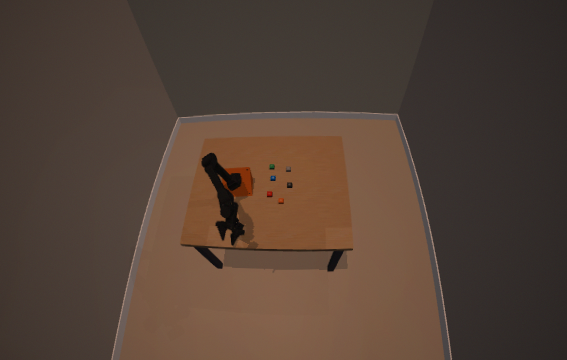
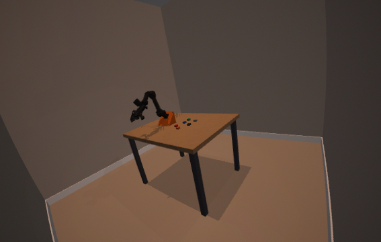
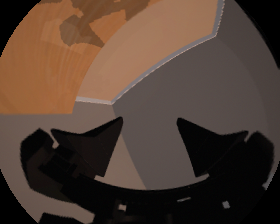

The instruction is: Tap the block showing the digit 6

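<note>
Right now the blue block is 23 cm ahead of my gripper tip, 53 cm to the left of it and 18 cm below it. Round my gripper tip: black block (34 cm ahead, 47 cm to the left, 18 cm below); then red block (21 cm ahead, 40 cm to the left, 18 cm below); then orange block (28 cm ahead, 35 cm to the left, 18 cm below).
</note>
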